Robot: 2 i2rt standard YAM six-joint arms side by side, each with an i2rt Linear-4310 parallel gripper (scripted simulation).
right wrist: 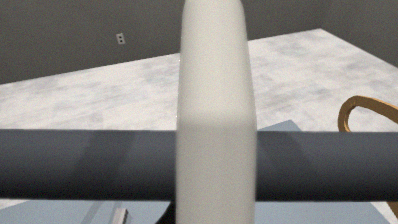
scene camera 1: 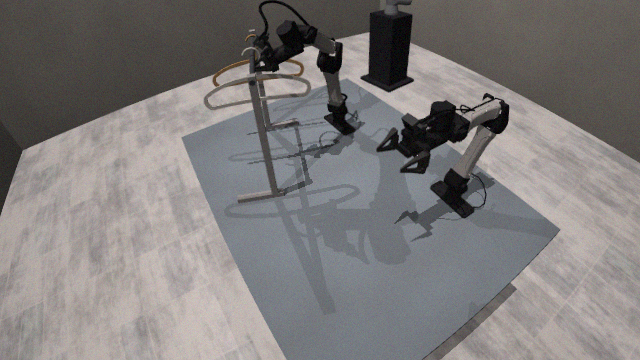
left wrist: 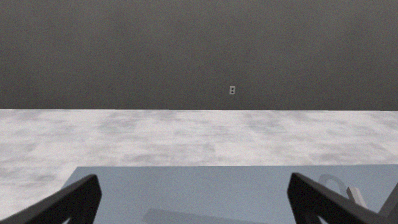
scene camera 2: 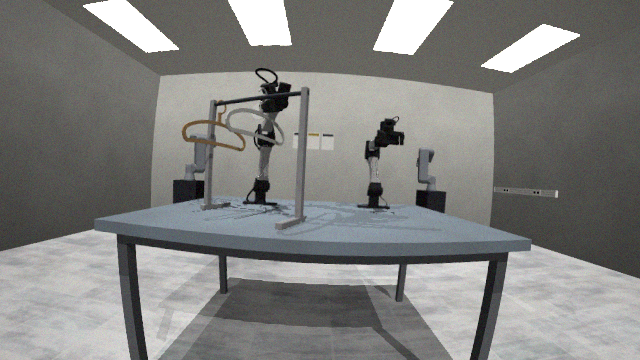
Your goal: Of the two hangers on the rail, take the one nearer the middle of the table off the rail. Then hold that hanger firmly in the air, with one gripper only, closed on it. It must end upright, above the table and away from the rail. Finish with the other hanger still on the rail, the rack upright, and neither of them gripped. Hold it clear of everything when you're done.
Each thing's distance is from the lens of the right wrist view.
white hanger (right wrist: 216, 127): 2 cm
rack (right wrist: 50, 164): 6 cm
The marked spots on the white hanger and the rack are 5 cm apart.
